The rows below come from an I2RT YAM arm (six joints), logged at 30 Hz.
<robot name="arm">
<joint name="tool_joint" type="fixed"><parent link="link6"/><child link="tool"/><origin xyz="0 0 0" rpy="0 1.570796 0"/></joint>
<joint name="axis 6" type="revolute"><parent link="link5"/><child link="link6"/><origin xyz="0.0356 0 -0.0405" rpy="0 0 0"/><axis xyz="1 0 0"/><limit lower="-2.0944" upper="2.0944"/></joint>
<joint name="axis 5" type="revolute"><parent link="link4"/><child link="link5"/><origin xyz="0.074 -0.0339 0.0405" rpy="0 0 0"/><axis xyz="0 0 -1"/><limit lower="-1.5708" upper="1.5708"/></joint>
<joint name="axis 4" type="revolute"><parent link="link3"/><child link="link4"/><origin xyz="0.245 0.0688 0.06" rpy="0 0 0"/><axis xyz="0 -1 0"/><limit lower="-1.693" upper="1.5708"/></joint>
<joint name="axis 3" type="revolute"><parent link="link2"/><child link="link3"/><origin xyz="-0.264 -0.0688 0" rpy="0 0 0"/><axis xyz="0 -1 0"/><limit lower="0" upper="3.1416"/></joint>
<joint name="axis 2" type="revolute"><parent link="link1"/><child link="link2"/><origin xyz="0.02 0.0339 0.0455" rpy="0 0 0"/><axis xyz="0 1 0"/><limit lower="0" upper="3.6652"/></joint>
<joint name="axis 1" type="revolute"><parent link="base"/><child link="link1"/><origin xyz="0 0 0.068" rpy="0 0 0"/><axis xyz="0 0 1"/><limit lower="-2.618" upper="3.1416"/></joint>
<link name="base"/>
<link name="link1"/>
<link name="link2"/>
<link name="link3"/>
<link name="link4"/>
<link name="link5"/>
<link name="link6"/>
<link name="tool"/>
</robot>
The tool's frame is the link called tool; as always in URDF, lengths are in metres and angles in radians.
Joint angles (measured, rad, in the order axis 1, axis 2, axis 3, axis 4, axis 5, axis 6), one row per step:
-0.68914, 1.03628, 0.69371, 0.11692, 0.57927, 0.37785
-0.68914, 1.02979, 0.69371, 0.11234, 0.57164, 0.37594
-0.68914, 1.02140, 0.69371, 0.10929, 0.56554, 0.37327
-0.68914, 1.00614, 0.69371, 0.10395, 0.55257, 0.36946
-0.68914, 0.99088, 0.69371, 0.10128, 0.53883, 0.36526
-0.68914, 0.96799, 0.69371, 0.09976, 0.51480, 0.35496
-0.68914, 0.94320, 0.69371, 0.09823, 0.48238, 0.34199
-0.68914, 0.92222, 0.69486, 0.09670, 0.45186, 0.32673
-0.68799, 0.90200, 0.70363, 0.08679, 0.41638, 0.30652
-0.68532, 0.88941, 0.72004, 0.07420, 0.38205, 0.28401
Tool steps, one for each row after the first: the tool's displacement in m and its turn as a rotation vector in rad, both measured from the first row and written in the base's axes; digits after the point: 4 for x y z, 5 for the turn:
-0.0007, 0.0009, 0.0009, -0.00045, -0.00076, 0.00780
-0.0017, 0.0020, 0.0024, -0.00360, -0.00322, 0.01424
-0.0035, 0.0040, 0.0051, -0.00896, -0.00904, 0.02760
-0.0053, 0.0059, 0.0079, -0.01620, -0.01655, 0.04178
-0.0078, 0.0090, 0.0125, -0.02983, -0.02622, 0.06707
-0.0105, 0.0125, 0.0173, -0.04516, -0.03556, 0.10097
-0.0127, 0.0156, 0.0216, -0.06066, -0.04024, 0.13328
-0.0146, 0.0190, 0.0276, -0.07730, -0.03958, 0.17223
-0.0153, 0.0217, 0.0346, -0.09417, -0.03465, 0.21172

